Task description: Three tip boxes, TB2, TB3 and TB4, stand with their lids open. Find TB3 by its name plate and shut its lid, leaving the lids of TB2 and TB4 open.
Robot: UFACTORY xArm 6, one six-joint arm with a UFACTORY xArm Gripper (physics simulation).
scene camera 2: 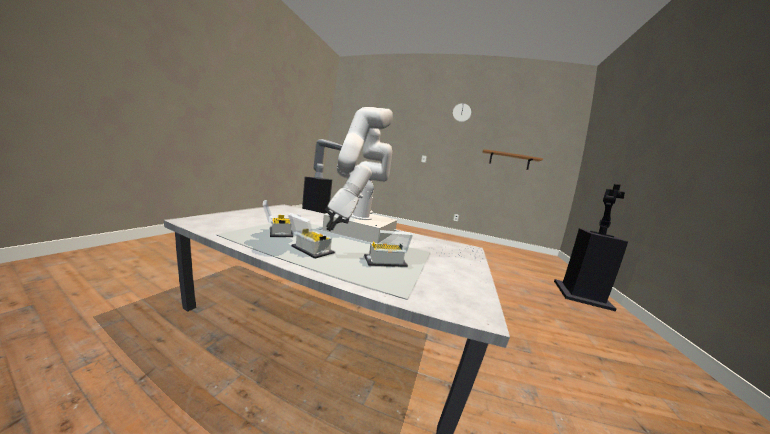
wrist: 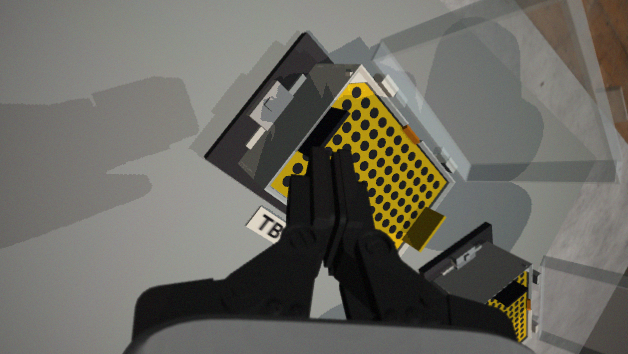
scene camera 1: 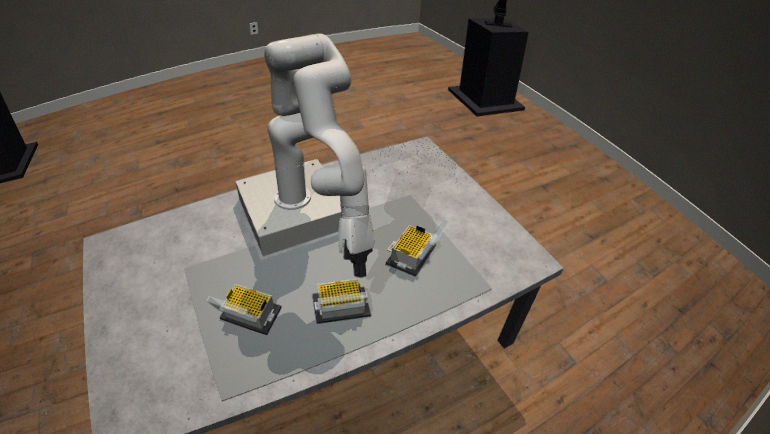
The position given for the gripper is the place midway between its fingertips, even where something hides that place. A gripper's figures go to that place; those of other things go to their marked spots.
Labels:
The gripper [wrist: 324, 173]: 0.14 m from the lens. A grey mat [wrist: 113, 113]: 0.22 m from the lens.

